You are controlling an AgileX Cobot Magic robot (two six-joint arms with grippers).
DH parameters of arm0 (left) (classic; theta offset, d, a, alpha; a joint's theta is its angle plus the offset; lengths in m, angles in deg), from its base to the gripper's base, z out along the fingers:
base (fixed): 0 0 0 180
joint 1: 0 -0.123 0 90
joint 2: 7.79 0 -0.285 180
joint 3: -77.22 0 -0.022 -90
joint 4: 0 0.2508 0 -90
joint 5: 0 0 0.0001 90
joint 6: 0 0.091 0 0
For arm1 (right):
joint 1: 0 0.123 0 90
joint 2: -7.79 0 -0.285 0
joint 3: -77.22 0 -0.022 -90
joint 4: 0 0.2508 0 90
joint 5: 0 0 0.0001 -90
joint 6: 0 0.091 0 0
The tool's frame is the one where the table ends.
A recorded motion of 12 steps. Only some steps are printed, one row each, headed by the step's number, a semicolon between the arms.
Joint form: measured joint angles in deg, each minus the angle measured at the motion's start. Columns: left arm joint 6, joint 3, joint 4, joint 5, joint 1, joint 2; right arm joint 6, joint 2, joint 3, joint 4, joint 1, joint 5.
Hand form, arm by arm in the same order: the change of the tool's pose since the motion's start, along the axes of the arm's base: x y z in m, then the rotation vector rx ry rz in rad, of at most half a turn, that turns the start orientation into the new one. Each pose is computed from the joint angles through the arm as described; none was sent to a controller.
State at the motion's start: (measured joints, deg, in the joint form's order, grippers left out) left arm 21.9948 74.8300 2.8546 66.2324 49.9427 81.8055; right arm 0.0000 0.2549 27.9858 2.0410 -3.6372 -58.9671
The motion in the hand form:
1: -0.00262 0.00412 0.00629 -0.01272 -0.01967 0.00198; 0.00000 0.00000 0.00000 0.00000 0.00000 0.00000
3: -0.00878 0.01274 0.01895 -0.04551 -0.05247 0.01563; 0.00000 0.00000 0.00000 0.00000 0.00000 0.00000
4: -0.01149 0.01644 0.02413 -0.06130 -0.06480 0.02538; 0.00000 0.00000 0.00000 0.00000 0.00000 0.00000
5: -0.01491 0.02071 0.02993 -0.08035 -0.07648 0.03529; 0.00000 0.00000 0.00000 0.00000 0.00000 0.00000
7: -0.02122 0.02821 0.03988 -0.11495 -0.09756 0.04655; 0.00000 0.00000 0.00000 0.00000 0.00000 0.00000
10: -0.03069 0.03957 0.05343 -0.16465 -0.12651 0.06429; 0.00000 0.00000 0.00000 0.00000 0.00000 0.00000
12: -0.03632 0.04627 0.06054 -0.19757 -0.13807 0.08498; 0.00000 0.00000 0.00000 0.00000 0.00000 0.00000
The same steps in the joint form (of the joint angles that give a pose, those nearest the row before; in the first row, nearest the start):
1: -0.13 0.00 0.44 0.00 0.00 -1.28; 0.00 0.00 0.00 0.00 0.00 0.00
3: -0.98 0.00 1.02 0.05 0.00 -3.93; 0.00 0.00 0.00 0.00 0.00 0.00
4: -1.58 0.00 1.23 0.05 0.00 -5.04; 0.00 0.00 0.00 0.00 0.00 0.00
5: -2.19 0.00 1.32 0.11 0.00 -6.33; 0.00 0.00 0.00 0.00 0.00 0.00
7: -2.91 0.00 1.32 0.11 0.00 -8.58; 0.00 0.00 0.00 0.00 0.00 0.00
10: -4.04 0.00 1.35 0.16 0.00 -11.82; 0.00 0.00 0.00 0.00 0.00 0.00
12: -5.40 -0.05 1.35 0.16 0.00 -13.67; 0.00 0.00 0.00 0.00 0.00 0.00

